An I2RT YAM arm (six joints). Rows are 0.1 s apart.
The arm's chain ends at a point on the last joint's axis. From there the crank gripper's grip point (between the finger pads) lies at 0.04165 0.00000 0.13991 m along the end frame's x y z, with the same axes.
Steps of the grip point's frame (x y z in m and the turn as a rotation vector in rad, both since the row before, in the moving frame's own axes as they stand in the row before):
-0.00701, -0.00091, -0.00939, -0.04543, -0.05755, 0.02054
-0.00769, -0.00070, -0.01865, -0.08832, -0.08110, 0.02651
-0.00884, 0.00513, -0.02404, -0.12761, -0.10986, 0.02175
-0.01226, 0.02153, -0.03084, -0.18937, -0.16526, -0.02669
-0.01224, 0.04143, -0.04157, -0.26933, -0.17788, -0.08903
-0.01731, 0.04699, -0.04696, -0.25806, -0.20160, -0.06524
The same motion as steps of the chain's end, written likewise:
0.00118, -0.00809, -0.01139, -0.04543, -0.05755, 0.02054
0.00394, -0.01413, -0.02097, -0.08832, -0.08110, 0.02651
0.00691, -0.01366, -0.02656, -0.12761, -0.10986, 0.02175
0.01084, -0.00454, -0.03336, -0.18937, -0.16526, -0.02669
0.01134, 0.00600, -0.04212, -0.26933, -0.17788, -0.08903
0.01013, 0.01223, -0.04812, -0.25806, -0.20160, -0.06524

